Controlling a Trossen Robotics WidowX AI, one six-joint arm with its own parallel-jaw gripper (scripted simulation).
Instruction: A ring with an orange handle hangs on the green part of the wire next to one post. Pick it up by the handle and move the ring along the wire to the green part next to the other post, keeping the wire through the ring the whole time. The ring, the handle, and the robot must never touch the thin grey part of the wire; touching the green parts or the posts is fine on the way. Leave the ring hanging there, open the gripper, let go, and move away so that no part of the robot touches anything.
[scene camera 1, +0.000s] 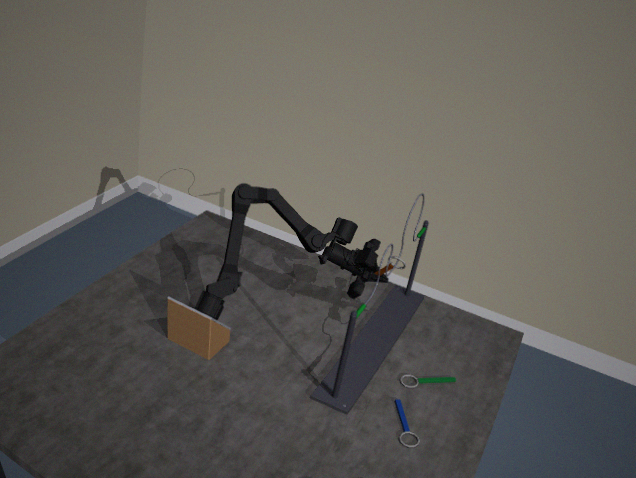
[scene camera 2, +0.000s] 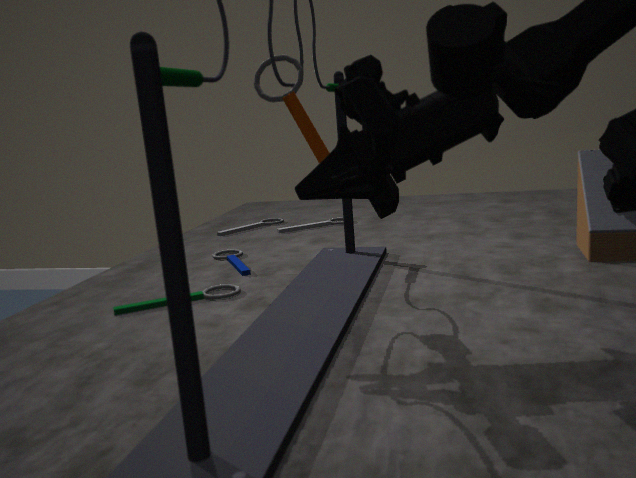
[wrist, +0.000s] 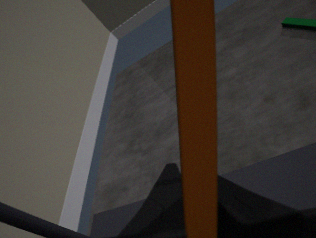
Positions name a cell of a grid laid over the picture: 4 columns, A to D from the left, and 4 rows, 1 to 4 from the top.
Note:
In view: my gripper (scene camera 2: B2) and a green-handled ring (scene camera 2: A3).
My gripper is seen too in scene camera 1 (scene camera 1: C3) and in the wrist view (wrist: C3).

